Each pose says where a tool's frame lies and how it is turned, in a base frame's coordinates. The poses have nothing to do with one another.
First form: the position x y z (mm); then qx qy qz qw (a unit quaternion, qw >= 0).
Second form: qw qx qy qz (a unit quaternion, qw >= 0); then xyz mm. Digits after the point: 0 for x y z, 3 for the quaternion.
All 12 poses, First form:
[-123 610 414 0.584 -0.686 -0.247 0.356]
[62 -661 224 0.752 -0.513 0.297 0.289]
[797 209 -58 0.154 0.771 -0.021 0.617]
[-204 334 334 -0.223 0.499 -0.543 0.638]
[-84 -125 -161 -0.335 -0.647 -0.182 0.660]
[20 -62 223 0.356 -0.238 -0.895 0.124]
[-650 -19 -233 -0.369 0.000 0.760 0.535]
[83 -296 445 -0.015 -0.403 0.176 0.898]
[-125 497 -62 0.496 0.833 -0.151 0.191]
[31 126 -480 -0.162 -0.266 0.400 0.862]
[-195 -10 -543 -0.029 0.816 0.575 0.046]
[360 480 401 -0.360 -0.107 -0.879 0.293]
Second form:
[0.356 0.584 -0.686 -0.247 -123 610 414]
[0.289 0.752 -0.513 0.297 62 -661 224]
[0.617 0.154 0.771 -0.021 797 209 -58]
[0.638 -0.223 0.499 -0.543 -204 334 334]
[0.660 -0.335 -0.647 -0.182 -84 -125 -161]
[0.124 0.356 -0.238 -0.895 20 -62 223]
[0.535 -0.369 0.000 0.760 -650 -19 -233]
[0.898 -0.015 -0.403 0.176 83 -296 445]
[0.191 0.496 0.833 -0.151 -125 497 -62]
[0.862 -0.162 -0.266 0.400 31 126 -480]
[0.046 -0.029 0.816 0.575 -195 -10 -543]
[0.293 -0.360 -0.107 -0.879 360 480 401]

